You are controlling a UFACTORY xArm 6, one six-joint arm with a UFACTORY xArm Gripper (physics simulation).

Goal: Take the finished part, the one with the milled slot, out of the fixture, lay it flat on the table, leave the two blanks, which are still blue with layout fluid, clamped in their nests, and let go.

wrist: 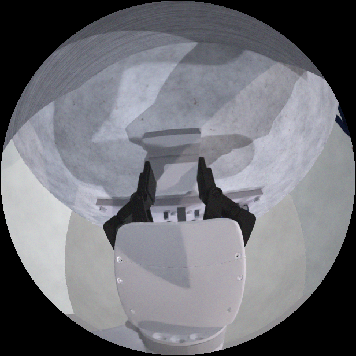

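The grey finished part (172,145) is between the two black fingertips in the middle of the wrist view. Its broad face shows, with a step line across it and a darker far edge; I cannot make out the milled slot clearly. My gripper (174,166) is shut on it. The part is close above or on the pale, mottled table (100,90), with shadows beside its far corners; I cannot tell if it touches. The fixture plate (120,201) lies behind the fingers, nearer the gripper body. The two blue blanks are mostly or wholly hidden by the fingers and gripper body.
The fixture's long edge runs left to right behind the fingers, with small clamp or nest pieces (181,214) standing on it between them. The arm's shadows fall across the table beyond the part. A dark blue shape (341,120) shows at the far right edge.
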